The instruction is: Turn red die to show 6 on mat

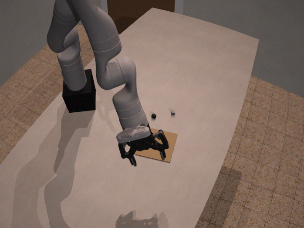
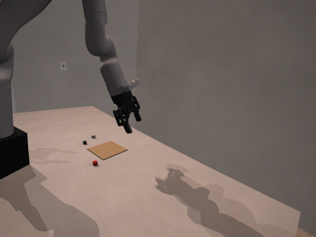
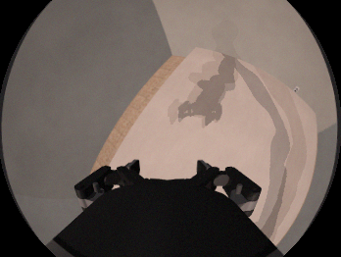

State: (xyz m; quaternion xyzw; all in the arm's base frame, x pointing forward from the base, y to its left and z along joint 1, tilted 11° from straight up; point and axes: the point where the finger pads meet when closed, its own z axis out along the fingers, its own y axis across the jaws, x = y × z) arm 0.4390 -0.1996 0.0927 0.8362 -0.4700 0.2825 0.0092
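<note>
The black die is 290 mm to the left of my hand, 160 mm below it and 110 mm behind it. From my hand the other things lie so: grey die (350 mm to the left, 160 mm below, 50 mm behind); then tan mat (170 mm to the left, 160 mm below, 40 mm behind); then red die (160 mm below, 140 mm behind, 70 mm to the left).
</note>
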